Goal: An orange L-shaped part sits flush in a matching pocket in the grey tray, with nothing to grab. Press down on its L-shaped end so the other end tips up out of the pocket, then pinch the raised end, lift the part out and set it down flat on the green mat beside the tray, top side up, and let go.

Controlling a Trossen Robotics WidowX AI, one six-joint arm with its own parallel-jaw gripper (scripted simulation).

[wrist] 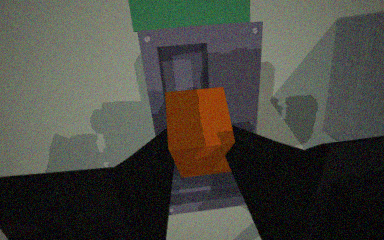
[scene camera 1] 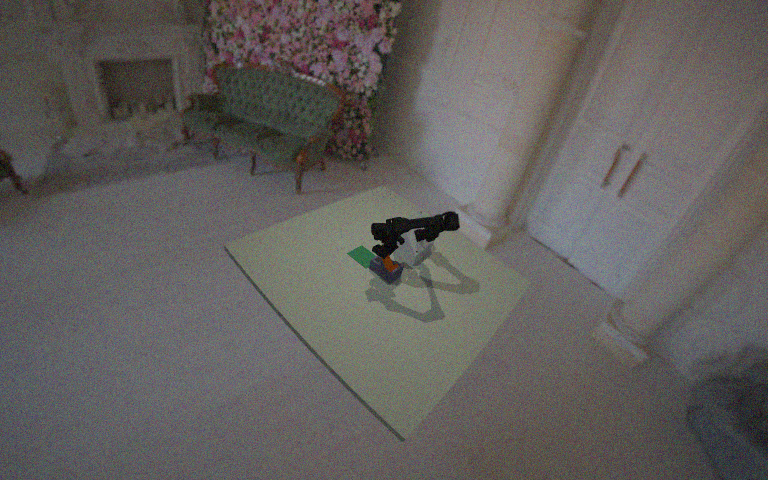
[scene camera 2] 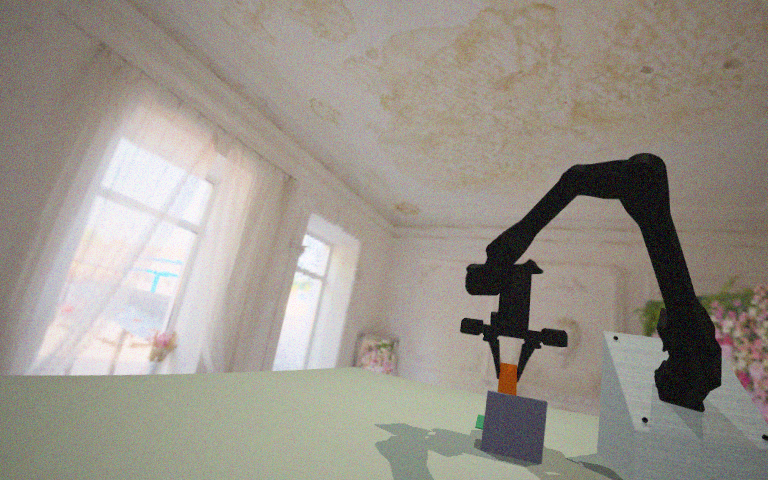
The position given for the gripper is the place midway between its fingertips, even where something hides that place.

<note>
In view: the gripper (scene camera 2: 507, 380) and an orange L-shaped part (wrist: 199, 130).
The gripper also shows in the wrist view (wrist: 196, 133).
</note>
